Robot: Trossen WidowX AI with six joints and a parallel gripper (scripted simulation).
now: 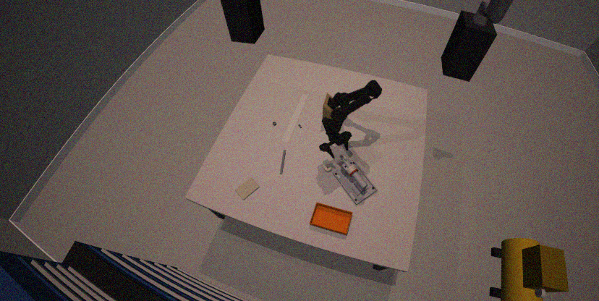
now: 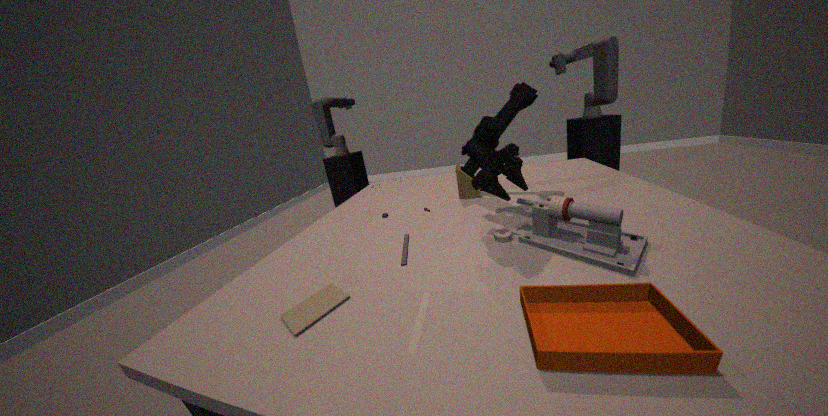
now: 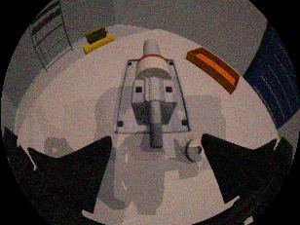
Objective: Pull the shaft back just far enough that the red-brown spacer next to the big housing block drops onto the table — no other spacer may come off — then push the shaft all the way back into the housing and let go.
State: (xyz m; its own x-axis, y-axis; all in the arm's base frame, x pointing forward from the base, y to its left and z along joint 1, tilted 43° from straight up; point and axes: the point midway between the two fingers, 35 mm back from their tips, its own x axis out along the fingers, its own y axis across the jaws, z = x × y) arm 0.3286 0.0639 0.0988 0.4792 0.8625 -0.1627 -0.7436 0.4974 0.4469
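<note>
Right now my gripper tip is 50 mm to the right of the shaft, 50 mm short of it and 20 mm above it. From my gripper tip the other things lie so: support block 120 mm to the left, 100 mm ahead, 50 mm below; cream spacer 90 mm below, 60 mm to the right, 60 mm ahead; red-brown spacer 90 mm to the left, 80 mm ahead, 20 mm below.
</note>
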